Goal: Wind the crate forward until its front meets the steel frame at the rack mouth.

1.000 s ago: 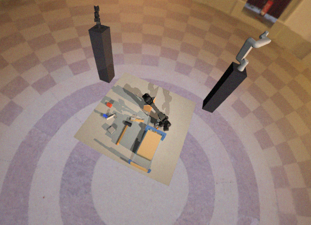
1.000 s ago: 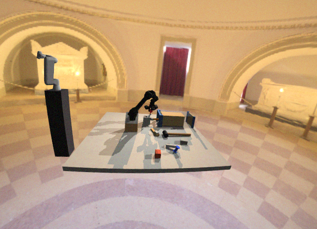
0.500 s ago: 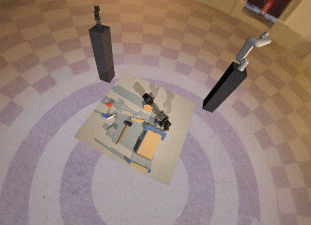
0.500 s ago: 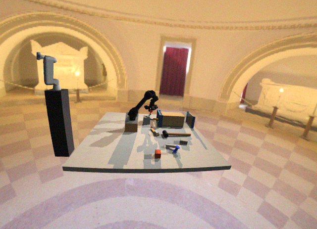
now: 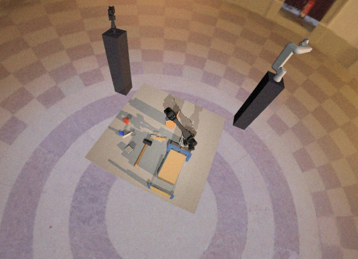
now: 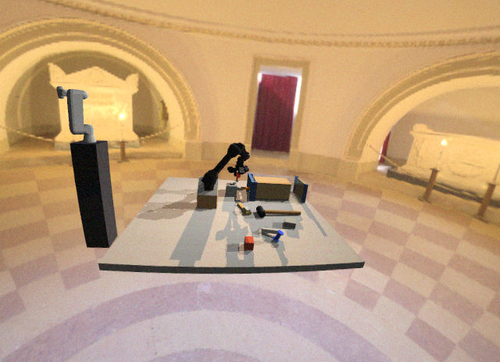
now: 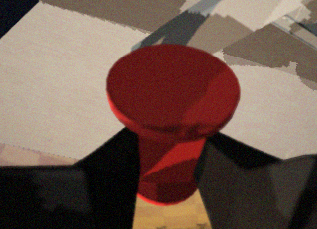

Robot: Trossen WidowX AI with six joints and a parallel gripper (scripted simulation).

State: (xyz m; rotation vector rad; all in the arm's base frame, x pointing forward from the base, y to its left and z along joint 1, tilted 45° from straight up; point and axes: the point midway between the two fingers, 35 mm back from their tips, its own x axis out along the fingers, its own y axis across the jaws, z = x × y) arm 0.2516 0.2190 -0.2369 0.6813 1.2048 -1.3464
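My gripper tip is now 2 cm to the left of the red knob and 1 cm short of it. The rest, counted from my gripper tip: winch (11 cm to the right, 10 cm below, 7 cm behind); red-knobbed handle (5 cm to the right, 3 cm below, 2 cm behind); frame (11 cm to the right, 11 cm ahead, 3 cm below).
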